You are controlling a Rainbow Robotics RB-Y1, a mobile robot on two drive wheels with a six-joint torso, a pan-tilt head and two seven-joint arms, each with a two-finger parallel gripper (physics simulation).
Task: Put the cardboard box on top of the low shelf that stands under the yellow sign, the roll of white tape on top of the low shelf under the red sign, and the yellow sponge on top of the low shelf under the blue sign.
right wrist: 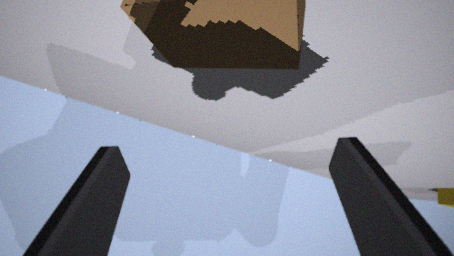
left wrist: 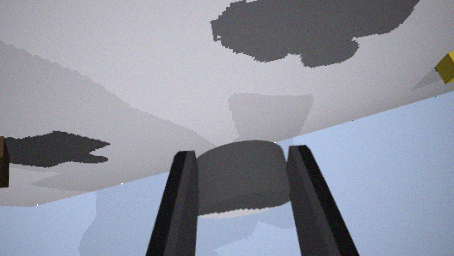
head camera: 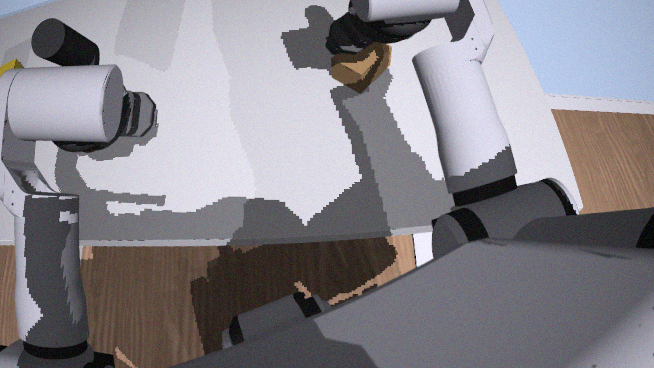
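A cardboard box stands on the white table, partly beneath my right arm's wrist in the head view; its edge shows at the left of the left wrist view. A corner of the yellow sponge shows at the left edge of the head view and at the right edges of both wrist views. My left gripper is shut on the roll of white tape, whose shaded side looks dark grey. My right gripper is open and empty, apart from the box. No shelves or signs show.
The white table spreads below both arms. Its far edge crosses both wrist views, with a light blue surface beyond. A wooden floor lies along its near side. Large arm shadows cover parts of the table.
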